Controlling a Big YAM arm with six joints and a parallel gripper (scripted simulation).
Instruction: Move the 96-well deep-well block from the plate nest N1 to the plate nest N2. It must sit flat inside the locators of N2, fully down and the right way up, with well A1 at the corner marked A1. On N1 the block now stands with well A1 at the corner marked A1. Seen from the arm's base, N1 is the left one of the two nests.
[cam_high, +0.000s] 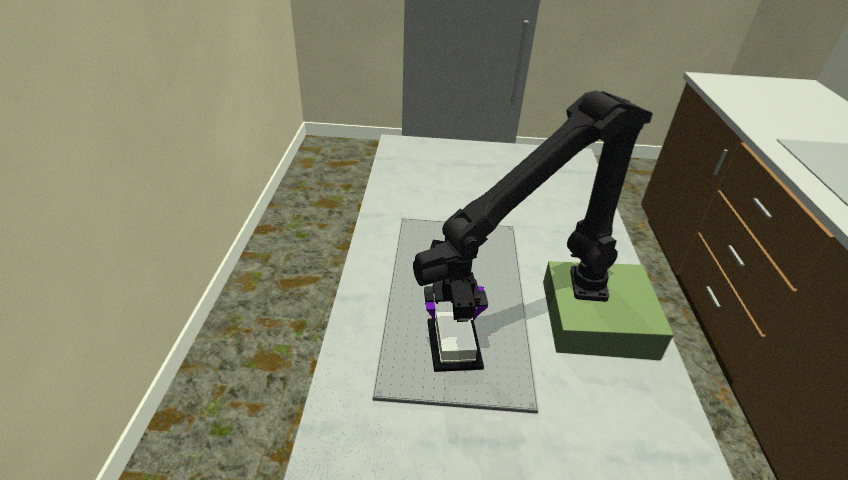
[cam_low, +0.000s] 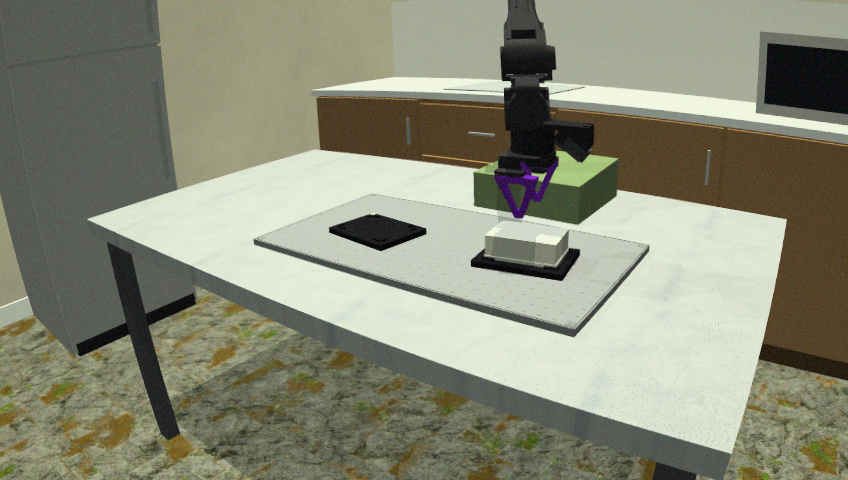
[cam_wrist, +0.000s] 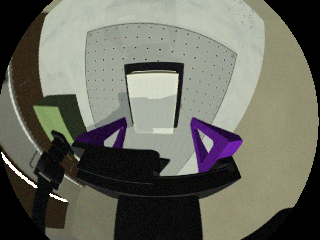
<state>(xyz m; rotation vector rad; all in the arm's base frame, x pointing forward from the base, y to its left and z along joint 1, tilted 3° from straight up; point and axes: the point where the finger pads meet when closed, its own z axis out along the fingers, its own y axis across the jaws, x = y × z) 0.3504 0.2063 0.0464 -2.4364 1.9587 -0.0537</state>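
Now: hand 70 mm above the white deep-well block, 10 mm to the left of it and 10 mm past it.
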